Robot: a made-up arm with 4 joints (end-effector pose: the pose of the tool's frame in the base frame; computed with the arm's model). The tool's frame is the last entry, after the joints. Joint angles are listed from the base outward.
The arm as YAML. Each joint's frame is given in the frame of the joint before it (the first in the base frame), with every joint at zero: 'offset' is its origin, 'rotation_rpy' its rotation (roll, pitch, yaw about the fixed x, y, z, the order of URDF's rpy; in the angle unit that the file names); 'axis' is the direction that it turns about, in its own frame. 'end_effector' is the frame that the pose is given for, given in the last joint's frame.
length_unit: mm
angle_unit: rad
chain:
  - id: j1
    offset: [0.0, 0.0, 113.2]
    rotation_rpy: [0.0, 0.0, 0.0]
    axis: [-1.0, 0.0, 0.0]
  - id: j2
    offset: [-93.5, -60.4, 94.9]
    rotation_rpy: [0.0, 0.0, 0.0]
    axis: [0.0, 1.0, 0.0]
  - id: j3
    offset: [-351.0, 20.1, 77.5]
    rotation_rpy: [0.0, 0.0, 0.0]
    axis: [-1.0, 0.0, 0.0]
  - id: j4
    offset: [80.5, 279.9, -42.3]
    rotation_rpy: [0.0, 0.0, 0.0]
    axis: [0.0, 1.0, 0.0]
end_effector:
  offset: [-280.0, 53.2, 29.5]
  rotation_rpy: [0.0, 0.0, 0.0]
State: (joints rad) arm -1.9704 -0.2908 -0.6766 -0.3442
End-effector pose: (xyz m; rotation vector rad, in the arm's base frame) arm -0.6723 -0.2331 0.3270 2.5743 -0.4300 -0.6928
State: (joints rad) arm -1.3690 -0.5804 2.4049 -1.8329
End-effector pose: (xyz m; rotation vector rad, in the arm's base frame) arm -0.3328 -0.1466 -0.3695 -1.1806 -1.4190 0.4935
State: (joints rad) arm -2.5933 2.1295 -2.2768 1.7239
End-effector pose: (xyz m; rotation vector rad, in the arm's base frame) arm 0.1660 0.2811 -0.2541 -0.2077 -0.5853 -0.6811
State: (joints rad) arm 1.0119 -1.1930 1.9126 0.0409
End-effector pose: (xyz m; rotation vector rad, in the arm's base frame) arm -0.0768 -0.5073 -0.0233 -2.4160 -1.4893 -0.7724
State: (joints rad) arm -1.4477 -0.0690 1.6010 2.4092
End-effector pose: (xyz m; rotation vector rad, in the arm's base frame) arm -0.1181 0.1742 0.1648 0.0123 2.3990 -0.2162
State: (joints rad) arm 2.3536 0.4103 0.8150 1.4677
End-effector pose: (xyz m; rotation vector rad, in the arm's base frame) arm -0.3414 -0.1124 -0.2860 1.8599 -0.2937 2.2390
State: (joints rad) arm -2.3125 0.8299 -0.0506 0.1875
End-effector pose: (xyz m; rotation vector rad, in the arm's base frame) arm -0.3598 -0.6263 -0.0667 2.1158 0.5321 1.1574
